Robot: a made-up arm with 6 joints.
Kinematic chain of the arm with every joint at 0, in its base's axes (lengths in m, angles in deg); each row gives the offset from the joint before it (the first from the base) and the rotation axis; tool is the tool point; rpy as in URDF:
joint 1: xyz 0 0 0.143 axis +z
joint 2: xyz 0 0 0 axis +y
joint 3: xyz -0.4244 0 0.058 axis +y
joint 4: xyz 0.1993 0 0.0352 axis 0.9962 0 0.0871
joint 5: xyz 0 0 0 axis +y
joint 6: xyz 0.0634 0 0.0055 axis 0.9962 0 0.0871
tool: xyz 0 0 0 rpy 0 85 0
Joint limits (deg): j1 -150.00..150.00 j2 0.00..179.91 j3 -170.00..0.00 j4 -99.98..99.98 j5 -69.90..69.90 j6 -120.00..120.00
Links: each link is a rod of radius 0.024 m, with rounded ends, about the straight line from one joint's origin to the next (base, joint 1, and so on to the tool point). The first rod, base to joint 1, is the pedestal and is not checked.
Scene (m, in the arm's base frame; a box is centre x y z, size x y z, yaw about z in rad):
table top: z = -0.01
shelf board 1: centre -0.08 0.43 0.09 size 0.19 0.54 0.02 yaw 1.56
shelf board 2: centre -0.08 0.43 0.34 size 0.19 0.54 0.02 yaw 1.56
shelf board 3: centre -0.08 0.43 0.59 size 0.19 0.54 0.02 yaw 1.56
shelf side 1: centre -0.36 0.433 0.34 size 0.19 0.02 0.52 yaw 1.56
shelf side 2: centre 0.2 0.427 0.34 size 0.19 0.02 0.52 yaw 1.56
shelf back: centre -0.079 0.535 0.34 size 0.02 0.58 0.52 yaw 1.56
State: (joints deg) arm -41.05 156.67 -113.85 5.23 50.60 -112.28
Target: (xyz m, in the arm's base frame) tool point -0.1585 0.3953 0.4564
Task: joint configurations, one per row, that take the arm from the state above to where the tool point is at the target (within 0.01 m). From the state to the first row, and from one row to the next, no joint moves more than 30 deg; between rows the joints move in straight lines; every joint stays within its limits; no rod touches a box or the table.
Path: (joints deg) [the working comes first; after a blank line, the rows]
Joints at the target: 108.86 110.52 -98.36 22.60 65.00 -112.28
Straight joint move there: touches shelf board 2, shelf side 2.

1: -33.60 142.11 -85.39 19.99 40.16 -99.07
2: -26.16 127.56 -56.92 34.76 29.72 -85.86
3: -18.71 113.00 -28.46 49.52 19.28 -72.65
4: -11.27 98.44 0.00 64.28 8.84 -59.44
5: 14.51 97.92 -14.69 55.75 21.05 -70.01
6: 40.29 97.40 -29.39 47.22 33.26 -80.58
7: 66.07 96.89 -44.08 38.69 45.48 -91.14
8: 91.85 96.37 -58.77 30.16 57.69 -101.71
9: 117.63 95.85 -73.47 21.63 69.90 -112.28
10: 108.86 110.52 -98.36 22.60 65.00 -112.28

